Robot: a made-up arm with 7 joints. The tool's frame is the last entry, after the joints. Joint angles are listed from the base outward. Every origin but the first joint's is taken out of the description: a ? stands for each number. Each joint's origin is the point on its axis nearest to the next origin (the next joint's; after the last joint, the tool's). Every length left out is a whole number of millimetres.
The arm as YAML. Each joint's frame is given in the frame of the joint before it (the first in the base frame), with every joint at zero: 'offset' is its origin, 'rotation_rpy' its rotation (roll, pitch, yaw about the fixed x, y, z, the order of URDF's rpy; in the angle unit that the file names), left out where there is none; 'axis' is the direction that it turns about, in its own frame. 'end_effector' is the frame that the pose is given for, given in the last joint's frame.
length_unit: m
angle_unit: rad
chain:
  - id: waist
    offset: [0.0, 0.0, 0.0]
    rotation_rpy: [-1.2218, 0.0, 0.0]
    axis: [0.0, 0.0, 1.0]
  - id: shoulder
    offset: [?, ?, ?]
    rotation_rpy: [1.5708, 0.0, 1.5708]
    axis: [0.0, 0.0, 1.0]
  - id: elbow
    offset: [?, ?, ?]
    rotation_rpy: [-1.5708, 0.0, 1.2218]
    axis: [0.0, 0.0, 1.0]
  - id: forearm
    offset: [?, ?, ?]
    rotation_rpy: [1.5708, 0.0, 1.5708]
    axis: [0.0, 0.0, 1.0]
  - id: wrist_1
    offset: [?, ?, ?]
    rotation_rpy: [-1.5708, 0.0, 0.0]
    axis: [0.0, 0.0, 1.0]
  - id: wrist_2
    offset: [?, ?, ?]
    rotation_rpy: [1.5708, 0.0, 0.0]
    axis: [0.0, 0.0, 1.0]
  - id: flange
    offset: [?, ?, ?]
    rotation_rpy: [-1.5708, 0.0, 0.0]
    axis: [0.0, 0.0, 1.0]
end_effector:
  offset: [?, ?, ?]
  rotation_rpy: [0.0, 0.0, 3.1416]
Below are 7 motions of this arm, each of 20 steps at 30 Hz.
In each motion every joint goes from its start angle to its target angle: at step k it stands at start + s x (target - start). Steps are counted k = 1, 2, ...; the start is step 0. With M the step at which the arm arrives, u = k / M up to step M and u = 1 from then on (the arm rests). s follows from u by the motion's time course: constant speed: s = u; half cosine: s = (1 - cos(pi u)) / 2; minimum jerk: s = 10 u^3 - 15 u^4 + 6 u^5.
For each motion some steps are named. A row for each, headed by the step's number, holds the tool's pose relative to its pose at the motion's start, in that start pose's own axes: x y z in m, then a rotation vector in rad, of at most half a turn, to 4 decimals.
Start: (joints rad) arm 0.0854 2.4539 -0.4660 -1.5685 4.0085 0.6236 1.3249
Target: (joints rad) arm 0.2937 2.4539 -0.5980 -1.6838 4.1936 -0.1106 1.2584
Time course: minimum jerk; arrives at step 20
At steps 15, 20:
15: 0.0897 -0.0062 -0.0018 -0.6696 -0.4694 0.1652
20: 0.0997 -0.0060 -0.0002 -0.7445 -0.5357 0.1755

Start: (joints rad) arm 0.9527 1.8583 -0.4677 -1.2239 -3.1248 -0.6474 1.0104
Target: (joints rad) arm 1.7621 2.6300 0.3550 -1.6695 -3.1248 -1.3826 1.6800
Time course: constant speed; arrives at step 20
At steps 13, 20:
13: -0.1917 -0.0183 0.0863 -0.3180 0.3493 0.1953
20: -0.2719 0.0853 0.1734 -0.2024 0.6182 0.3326

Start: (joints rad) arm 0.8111 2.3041 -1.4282 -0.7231 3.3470 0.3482 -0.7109
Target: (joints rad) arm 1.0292 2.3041 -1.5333 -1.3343 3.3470 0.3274 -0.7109
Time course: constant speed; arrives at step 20
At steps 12, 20:
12: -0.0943 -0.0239 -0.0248 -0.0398 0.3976 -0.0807
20: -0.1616 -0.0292 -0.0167 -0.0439 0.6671 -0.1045

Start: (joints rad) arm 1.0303 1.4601 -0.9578 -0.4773 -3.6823 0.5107 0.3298
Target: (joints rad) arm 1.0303 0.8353 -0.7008 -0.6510 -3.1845 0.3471 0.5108
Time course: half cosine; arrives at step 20
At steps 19, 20:
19: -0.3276 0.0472 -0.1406 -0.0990 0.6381 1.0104
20: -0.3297 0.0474 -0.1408 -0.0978 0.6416 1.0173

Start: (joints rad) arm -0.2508 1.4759 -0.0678 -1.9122 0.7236 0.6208 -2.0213
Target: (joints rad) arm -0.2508 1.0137 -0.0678 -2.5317 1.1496 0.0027 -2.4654
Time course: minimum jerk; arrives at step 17
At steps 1, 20:
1: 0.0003 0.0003 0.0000 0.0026 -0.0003 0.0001
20: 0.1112 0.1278 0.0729 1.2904 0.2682 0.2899

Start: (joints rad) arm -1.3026 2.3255 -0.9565 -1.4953 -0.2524 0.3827 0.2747
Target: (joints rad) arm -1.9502 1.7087 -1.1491 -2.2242 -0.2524 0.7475 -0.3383
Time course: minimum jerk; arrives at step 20
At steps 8, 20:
8: 0.1105 -0.0068 0.0063 0.1022 -0.2179 0.0426
20: 0.2882 0.0949 0.1195 0.6040 -0.6346 0.0458

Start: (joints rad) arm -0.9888 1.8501 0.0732 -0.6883 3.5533 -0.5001 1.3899
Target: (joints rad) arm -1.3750 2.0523 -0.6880 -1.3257 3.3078 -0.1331 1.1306
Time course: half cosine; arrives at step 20
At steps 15, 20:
15: 0.0409 0.0845 0.0707 0.7361 0.0964 -0.8192
20: 0.0531 0.0839 0.0835 0.8546 0.0934 -0.9421

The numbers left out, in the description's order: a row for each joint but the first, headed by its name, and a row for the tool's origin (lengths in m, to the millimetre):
shoulder: 0.0 0.0 0.0
elbow: 0.3 -0.109 0.0
forearm: 0.0 -0.036 0.0
wrist_1: 0.032 -0.263 0.0
wrist_2: 0.0 0.0 0.0
flange: 0.0 0.0 0.0
tool: 0.0 0.0 0.0

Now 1 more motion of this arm.
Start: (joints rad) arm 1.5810 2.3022 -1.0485 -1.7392 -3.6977 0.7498 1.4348
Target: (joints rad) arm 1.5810 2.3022 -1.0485 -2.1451 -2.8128 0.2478 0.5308
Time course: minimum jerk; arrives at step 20
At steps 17, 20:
17: -0.0637 0.0618 -0.0542 -0.2866 0.3427 -0.1514
20: -0.0654 0.0638 -0.0552 -0.2906 0.3417 -0.1509

